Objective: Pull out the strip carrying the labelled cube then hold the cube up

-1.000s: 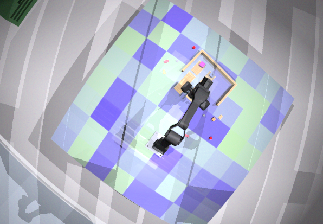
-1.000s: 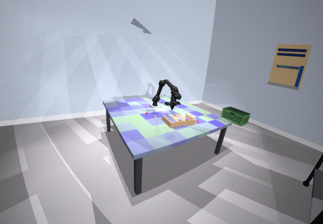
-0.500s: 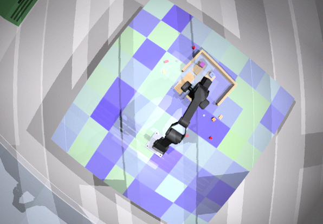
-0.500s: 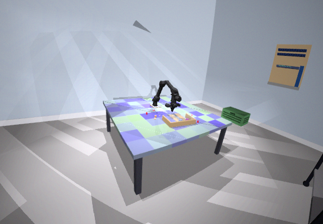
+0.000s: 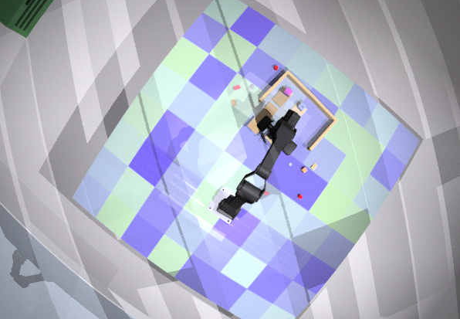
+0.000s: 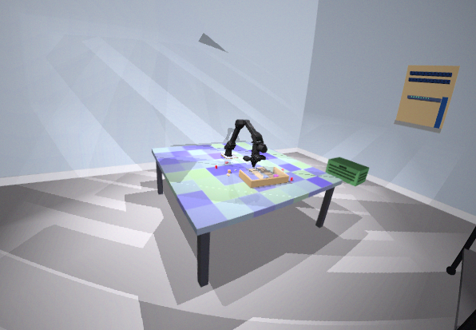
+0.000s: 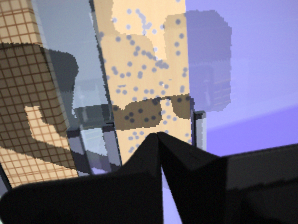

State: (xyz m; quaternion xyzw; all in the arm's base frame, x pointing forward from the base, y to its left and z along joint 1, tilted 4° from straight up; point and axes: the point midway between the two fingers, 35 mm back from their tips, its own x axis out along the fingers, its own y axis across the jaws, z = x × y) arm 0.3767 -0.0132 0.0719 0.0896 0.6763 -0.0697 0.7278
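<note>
Now: the strip 8 cm to the left of my gripper tip, 5 cm ahead of it and 2 cm below it.
</note>
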